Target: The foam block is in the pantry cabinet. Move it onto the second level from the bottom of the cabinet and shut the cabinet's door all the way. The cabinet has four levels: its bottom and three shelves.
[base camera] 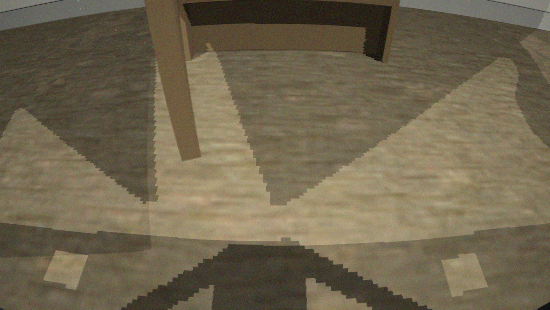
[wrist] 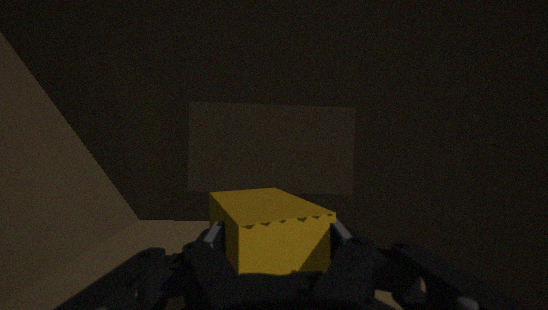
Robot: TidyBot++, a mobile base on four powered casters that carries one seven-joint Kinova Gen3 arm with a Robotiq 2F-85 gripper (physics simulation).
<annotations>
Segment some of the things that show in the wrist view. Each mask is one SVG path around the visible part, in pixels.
My gripper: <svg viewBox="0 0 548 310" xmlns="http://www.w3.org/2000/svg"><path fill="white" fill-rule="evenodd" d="M534 309L418 244L403 240L392 242L391 250L375 248L373 240L358 236L351 227L342 225L336 218L335 223L330 223L331 263L326 273L322 273L322 271L308 271L286 275L265 273L240 273L238 275L226 258L225 222L215 221L212 228L202 231L196 241L185 244L182 247L182 253L166 256L166 250L160 247L142 250L53 310L164 310L168 299L184 296L186 305L181 310L397 310L376 299L375 290L391 292L393 300L403 310ZM421 278L425 283L426 293L421 290Z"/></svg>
A yellow foam block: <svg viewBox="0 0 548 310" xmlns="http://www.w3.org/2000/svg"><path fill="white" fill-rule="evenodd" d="M209 192L209 229L212 228L215 221L225 222L226 258L238 275L240 273L286 275L308 271L322 271L322 273L326 273L331 263L330 223L336 222L336 212L277 188Z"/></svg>
</annotations>
